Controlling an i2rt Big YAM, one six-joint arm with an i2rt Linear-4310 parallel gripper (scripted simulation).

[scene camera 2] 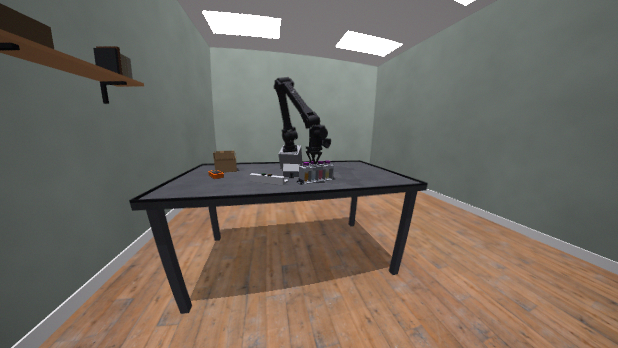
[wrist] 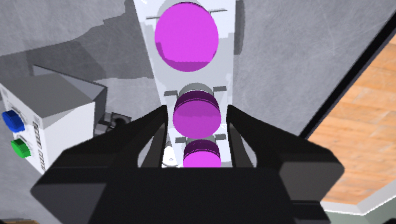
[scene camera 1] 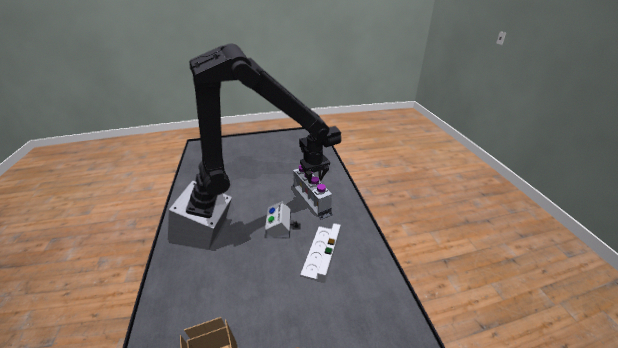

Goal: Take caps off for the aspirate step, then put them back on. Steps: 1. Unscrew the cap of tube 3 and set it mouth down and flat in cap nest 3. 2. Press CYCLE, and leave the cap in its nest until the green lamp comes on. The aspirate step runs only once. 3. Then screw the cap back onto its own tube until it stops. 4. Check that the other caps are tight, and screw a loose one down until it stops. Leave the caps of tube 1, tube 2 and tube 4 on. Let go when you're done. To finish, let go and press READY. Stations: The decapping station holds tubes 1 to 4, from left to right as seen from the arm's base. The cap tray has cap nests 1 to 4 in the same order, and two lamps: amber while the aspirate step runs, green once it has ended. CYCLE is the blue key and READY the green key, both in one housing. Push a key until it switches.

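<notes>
There's a key housing [scene camera 1: 281,224] that can be seen here, and you'd see my gripper [wrist: 197,111] as well.
</notes>
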